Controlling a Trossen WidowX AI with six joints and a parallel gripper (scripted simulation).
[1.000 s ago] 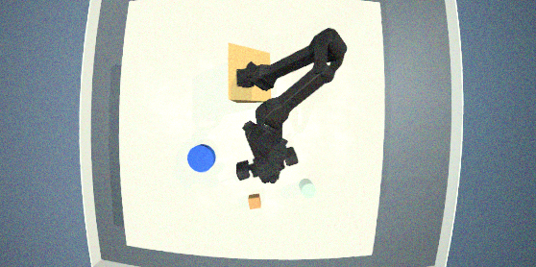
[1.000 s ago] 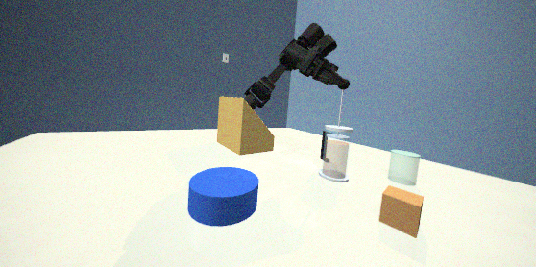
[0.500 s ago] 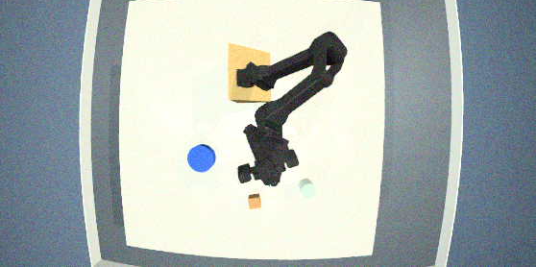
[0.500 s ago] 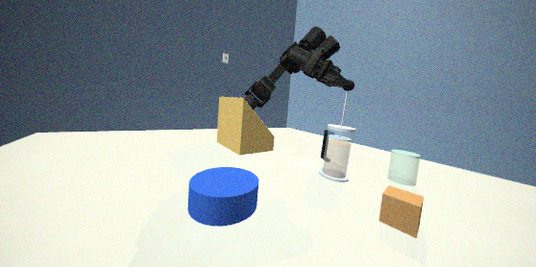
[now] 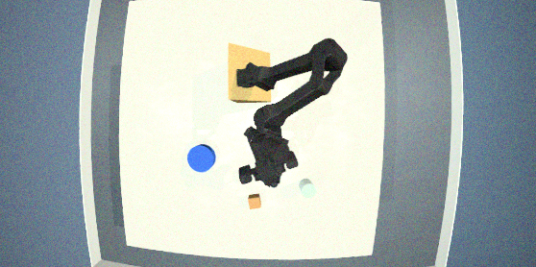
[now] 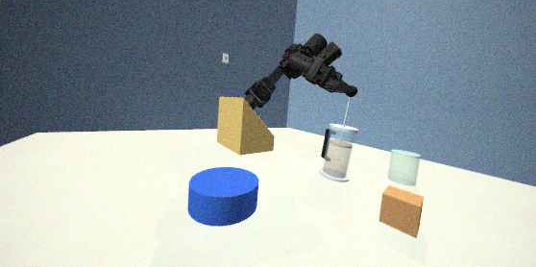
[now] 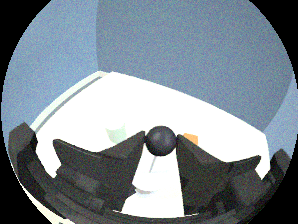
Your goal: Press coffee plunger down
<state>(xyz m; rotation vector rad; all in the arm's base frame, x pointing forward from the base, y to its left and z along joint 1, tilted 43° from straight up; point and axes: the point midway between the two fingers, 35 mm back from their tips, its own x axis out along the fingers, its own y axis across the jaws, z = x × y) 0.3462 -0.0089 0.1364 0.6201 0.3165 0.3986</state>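
Right now the coffee press is 120 mm below my gripper tip and 30 mm behind it.
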